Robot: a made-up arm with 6 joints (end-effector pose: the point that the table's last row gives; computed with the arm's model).
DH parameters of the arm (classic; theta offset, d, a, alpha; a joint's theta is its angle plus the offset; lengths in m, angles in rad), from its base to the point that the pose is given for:
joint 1: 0 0.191 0 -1.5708
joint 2: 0.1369 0 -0.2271 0
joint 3: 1.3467 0 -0.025 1.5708
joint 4: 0 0.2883 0 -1.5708
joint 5: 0 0 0 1.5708
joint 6: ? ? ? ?
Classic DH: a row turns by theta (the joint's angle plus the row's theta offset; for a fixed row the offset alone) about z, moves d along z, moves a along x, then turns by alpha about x.
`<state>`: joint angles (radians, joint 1 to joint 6).
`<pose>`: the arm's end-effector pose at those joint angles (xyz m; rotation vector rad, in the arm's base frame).
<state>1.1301 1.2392 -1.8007 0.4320 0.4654 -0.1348</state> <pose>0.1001 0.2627 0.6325 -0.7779 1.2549 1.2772</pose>
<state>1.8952 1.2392 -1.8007 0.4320 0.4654 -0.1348</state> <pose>-0.1097 0.2589 0.6325 -1.3289 0.9757 1.8734</pose>
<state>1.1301 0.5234 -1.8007 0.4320 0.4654 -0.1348</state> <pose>-0.0528 -0.0616 0.7081 -0.4720 0.5401 1.3918</pose>
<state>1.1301 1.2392 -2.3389 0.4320 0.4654 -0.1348</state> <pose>0.0328 0.1199 0.7678 -0.5499 0.7172 1.3763</pose>
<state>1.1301 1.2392 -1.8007 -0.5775 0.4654 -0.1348</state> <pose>0.1440 0.2396 0.6354 -0.8953 0.9860 0.2336</pose>
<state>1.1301 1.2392 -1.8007 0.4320 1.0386 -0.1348</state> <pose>0.0783 0.2627 0.5716 -1.2530 1.6557 1.1453</pose>
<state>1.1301 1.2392 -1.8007 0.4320 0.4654 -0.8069</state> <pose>0.1001 0.2627 0.6325 -1.0820 0.8747 0.7260</pose>
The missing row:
joint 6: 0 0.1144 0 0
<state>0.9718 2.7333 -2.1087 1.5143 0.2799 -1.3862</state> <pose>0.2969 0.4909 0.0680 -1.0809 1.9728 0.9213</pose>
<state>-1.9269 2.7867 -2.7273 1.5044 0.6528 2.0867</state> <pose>-0.1443 -0.5867 0.2710 1.2453 -1.4494 1.7174</pose>
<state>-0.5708 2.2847 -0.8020 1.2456 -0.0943 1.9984</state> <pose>0.2207 -0.1539 -0.0503 2.8233 -1.0004 0.2692</pose>
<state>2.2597 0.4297 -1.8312 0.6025 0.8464 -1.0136</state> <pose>0.0365 -0.1207 0.6720 -1.0000 -0.3304 1.7212</pose>
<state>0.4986 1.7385 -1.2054 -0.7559 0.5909 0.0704</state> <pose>0.3763 0.1551 0.2231 -1.1240 2.1744 -0.5249</pose>
